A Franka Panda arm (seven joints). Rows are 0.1 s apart.
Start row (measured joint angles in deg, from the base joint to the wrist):
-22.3 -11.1 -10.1 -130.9 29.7 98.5 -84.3
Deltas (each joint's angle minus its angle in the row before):
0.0 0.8 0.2 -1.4 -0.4 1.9 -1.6
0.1 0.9 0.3 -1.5 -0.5 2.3 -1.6
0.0 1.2 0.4 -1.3 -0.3 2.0 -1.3
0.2 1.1 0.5 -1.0 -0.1 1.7 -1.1
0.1 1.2 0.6 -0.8 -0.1 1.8 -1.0
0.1 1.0 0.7 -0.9 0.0 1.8 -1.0
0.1 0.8 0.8 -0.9 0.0 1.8 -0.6
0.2 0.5 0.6 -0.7 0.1 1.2 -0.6
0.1 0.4 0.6 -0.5 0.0 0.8 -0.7
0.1 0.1 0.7 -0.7 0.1 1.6 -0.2
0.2 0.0 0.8 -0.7 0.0 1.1 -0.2
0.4 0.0 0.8 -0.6 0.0 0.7 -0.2
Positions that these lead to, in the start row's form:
-22.3 -10.3 -9.9 -132.3 29.3 100.4 -85.9
-22.2 -9.4 -9.6 -133.8 28.8 102.7 -87.5
-22.2 -8.2 -9.2 -135.1 28.5 104.7 -88.8
-22.0 -7.1 -8.7 -136.1 28.4 106.4 -89.9
-21.9 -5.9 -8.1 -136.9 28.3 108.2 -90.9
-21.8 -4.9 -7.4 -137.8 28.3 110.0 -91.9
-21.7 -4.1 -6.6 -138.7 28.3 111.8 -92.5
-21.5 -3.6 -6.0 -139.4 28.4 113.0 -93.1
-21.4 -3.2 -5.4 -139.9 28.4 113.8 -93.8
-21.3 -3.1 -4.7 -140.6 28.5 115.4 -94.0
-21.1 -3.1 -3.9 -141.3 28.5 116.5 -94.2
-20.7 -3.1 -3.1 -141.9 28.5 117.2 -94.4

